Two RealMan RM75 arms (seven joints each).
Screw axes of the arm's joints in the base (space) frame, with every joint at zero. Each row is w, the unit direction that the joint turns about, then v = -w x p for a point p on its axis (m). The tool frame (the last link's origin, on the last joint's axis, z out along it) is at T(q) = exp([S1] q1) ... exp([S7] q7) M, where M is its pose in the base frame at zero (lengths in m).
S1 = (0, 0, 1, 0.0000, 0.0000, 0.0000)
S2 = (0, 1, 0, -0.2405, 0.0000, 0.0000)
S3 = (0, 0, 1, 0.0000, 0.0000, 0.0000)
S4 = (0, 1, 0, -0.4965, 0.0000, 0.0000)
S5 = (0, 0, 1, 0.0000, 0.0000, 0.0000)
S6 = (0, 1, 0, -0.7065, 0.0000, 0.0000)
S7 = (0, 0, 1, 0.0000, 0.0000, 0.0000)
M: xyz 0.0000 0.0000 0.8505 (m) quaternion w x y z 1 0 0 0
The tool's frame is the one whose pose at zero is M.
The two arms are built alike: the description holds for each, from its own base.
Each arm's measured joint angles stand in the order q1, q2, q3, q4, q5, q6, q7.
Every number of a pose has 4 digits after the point. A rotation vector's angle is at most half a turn.
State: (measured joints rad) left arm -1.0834 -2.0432 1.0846 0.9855 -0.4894 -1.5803 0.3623; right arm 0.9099 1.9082 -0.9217 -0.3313 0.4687 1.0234 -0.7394
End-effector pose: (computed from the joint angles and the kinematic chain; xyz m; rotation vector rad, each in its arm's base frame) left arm -0.0876 0.4286 0.0132 -2.4988 -1.1838 0.3393; right arm 0.2951 0.4199 0.0067 -2.2489 1.3694 -0.3699
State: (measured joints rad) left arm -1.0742 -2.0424 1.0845 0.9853 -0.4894 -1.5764 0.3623; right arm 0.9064 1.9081 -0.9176 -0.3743 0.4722 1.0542 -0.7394
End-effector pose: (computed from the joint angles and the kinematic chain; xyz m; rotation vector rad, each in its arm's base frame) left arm -0.0915 0.4285 0.0136 -2.4917 -1.1937 0.3377; right arm 0.2889 0.4238 0.0124 -2.2588 1.3550 -0.3522
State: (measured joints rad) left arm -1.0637 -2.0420 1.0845 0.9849 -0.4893 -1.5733 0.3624; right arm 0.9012 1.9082 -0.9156 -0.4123 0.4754 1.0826 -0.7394
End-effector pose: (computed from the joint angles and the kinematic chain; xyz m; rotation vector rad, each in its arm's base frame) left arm -0.0960 0.4280 0.0137 -2.4845 -1.2057 0.3378; right arm 0.2843 0.4261 0.0174 -2.2677 1.3441 -0.3400
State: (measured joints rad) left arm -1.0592 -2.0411 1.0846 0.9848 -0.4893 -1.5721 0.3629; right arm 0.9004 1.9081 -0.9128 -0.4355 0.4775 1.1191 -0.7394
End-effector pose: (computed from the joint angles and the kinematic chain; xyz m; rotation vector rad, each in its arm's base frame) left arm -0.0980 0.4279 0.0141 -2.4812 -1.2100 0.3381; right arm 0.2800 0.4255 0.0196 -2.2862 1.3483 -0.3391
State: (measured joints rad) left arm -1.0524 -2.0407 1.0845 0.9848 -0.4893 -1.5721 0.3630; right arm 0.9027 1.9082 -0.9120 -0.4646 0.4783 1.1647 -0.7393
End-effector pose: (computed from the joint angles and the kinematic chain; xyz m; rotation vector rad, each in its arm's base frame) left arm -0.1009 0.4273 0.0143 -2.4773 -1.2185 0.3398; right arm 0.2735 0.4254 0.0223 -2.3122 1.3466 -0.3428
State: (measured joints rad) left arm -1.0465 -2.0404 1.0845 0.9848 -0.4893 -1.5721 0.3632; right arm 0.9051 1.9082 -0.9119 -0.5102 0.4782 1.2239 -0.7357
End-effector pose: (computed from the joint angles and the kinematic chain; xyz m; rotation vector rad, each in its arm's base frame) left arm -0.1035 0.4267 0.0144 -2.4740 -1.2257 0.3414; right arm 0.2643 0.4260 0.0275 -2.3415 1.3386 -0.3466
